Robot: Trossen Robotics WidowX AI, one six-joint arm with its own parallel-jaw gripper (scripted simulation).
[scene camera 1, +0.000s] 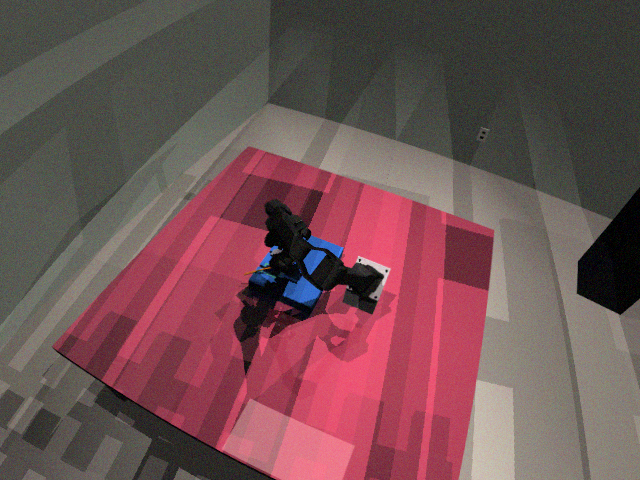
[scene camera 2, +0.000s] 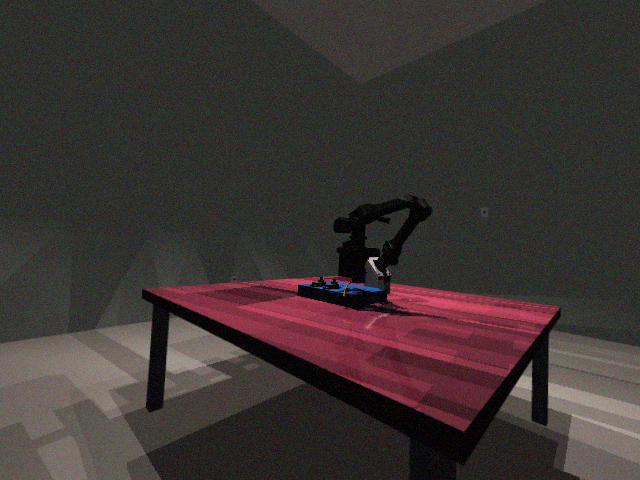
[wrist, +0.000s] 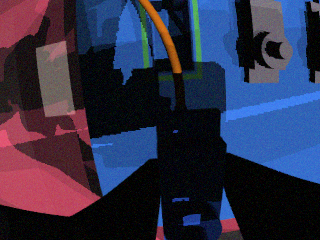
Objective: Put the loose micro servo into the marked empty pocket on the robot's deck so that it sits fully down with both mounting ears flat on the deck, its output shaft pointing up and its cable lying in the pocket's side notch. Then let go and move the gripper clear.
Path:
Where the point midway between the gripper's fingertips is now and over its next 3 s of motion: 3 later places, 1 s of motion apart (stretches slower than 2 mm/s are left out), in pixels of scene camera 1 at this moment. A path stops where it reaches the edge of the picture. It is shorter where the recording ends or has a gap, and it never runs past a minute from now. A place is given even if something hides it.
My gripper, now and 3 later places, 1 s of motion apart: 290, 264; 268, 257; 268, 260; 268, 266

